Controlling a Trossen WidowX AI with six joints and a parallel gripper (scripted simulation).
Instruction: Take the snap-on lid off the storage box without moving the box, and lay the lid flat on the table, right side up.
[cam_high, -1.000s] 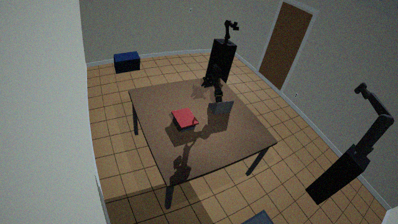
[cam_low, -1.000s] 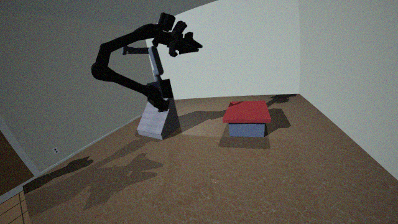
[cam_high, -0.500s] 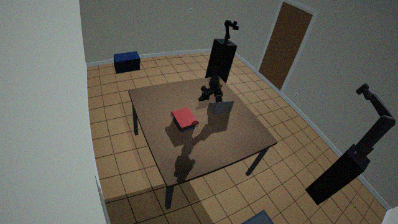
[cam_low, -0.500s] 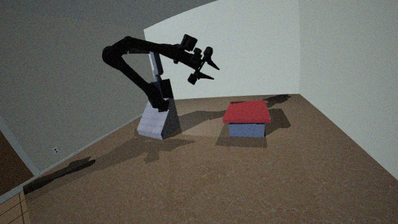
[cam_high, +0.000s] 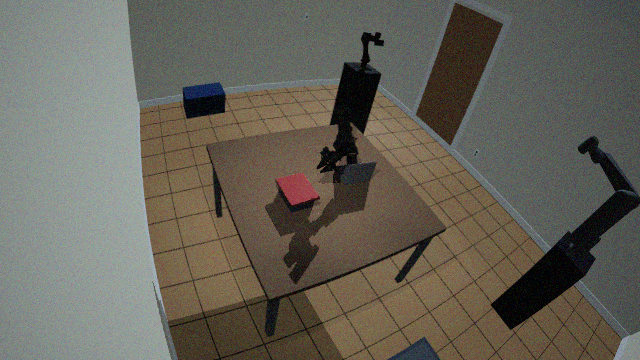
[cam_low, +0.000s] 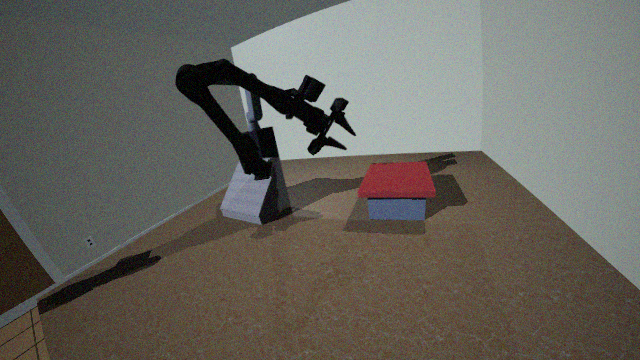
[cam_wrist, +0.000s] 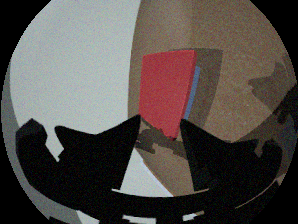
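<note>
Right now the red lid is 13 cm ahead of my gripper tip and 11 cm below it. Also, from my gripper tip: storage box 15 cm below, 13 cm ahead.
</note>
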